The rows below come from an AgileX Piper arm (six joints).
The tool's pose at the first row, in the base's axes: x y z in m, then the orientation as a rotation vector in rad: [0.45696, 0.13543, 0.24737, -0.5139, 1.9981, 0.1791]
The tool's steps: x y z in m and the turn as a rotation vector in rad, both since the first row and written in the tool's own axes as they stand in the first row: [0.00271, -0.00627, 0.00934, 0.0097, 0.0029, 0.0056]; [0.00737, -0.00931, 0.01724, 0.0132, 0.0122, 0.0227]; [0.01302, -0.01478, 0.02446, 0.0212, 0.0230, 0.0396]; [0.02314, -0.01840, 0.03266, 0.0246, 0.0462, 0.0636]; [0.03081, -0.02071, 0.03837, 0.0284, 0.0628, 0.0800]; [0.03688, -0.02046, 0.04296, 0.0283, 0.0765, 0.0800]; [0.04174, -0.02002, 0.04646, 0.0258, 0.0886, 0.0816]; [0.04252, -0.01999, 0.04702, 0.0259, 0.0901, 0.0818]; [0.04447, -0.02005, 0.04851, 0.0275, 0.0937, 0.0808]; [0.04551, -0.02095, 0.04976, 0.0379, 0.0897, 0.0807]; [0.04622, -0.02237, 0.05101, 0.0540, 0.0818, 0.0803]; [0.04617, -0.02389, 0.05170, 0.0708, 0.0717, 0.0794]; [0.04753, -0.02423, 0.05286, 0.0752, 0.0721, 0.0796]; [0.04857, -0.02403, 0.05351, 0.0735, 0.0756, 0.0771]
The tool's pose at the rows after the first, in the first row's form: [0.46622, 0.13223, 0.24121, -0.5027, 2.0025, 0.1721]; [0.47215, 0.13090, 0.23370, -0.4851, 2.0164, 0.1770]; [0.47819, 0.12688, 0.22587, -0.4650, 2.0315, 0.1770]; [0.48250, 0.12361, 0.21348, -0.4427, 2.0606, 0.1831]; [0.48517, 0.12135, 0.20428, -0.4264, 2.0811, 0.1856]; [0.48645, 0.12145, 0.19678, -0.4287, 2.0945, 0.1826]; [0.48722, 0.12169, 0.19083, -0.4307, 2.1068, 0.1834]; [0.48736, 0.12169, 0.18988, -0.4306, 2.1083, 0.1830]; [0.48785, 0.12160, 0.18747, -0.4312, 2.1115, 0.1799]; [0.48885, 0.12093, 0.18606, -0.4239, 2.1073, 0.1701]; [0.49020, 0.11989, 0.18498, -0.4126, 2.0991, 0.1553]; [0.49144, 0.11877, 0.18485, -0.4011, 2.0885, 0.1400]; [0.49200, 0.11848, 0.18314, -0.3981, 2.0887, 0.1355]; [0.49204, 0.11859, 0.18190, -0.4023, 2.0916, 0.1349]
